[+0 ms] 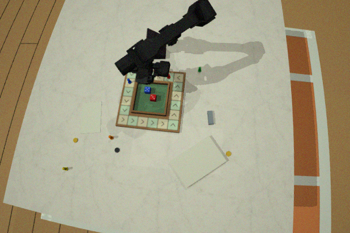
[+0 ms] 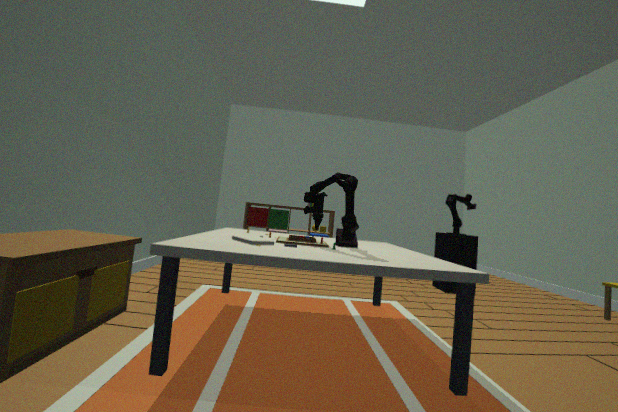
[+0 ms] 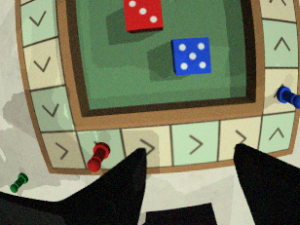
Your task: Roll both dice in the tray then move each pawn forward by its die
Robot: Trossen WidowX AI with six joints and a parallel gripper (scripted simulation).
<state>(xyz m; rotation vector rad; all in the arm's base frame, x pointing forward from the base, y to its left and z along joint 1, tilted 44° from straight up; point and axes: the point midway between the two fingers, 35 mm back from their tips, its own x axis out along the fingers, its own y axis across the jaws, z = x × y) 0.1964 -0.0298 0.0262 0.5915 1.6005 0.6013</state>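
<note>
My gripper tip is now 10 cm to the left of the blue pawn, 6 cm above it and 1 cm short of it. Round my gripper tip: green tray 8 cm below, 8 cm ahead, 1 cm to the left; green pawn 21 cm to the left, 9 cm behind, 7 cm below; red pawn 7 cm to the left, 6 cm below, 3 cm behind.
</note>
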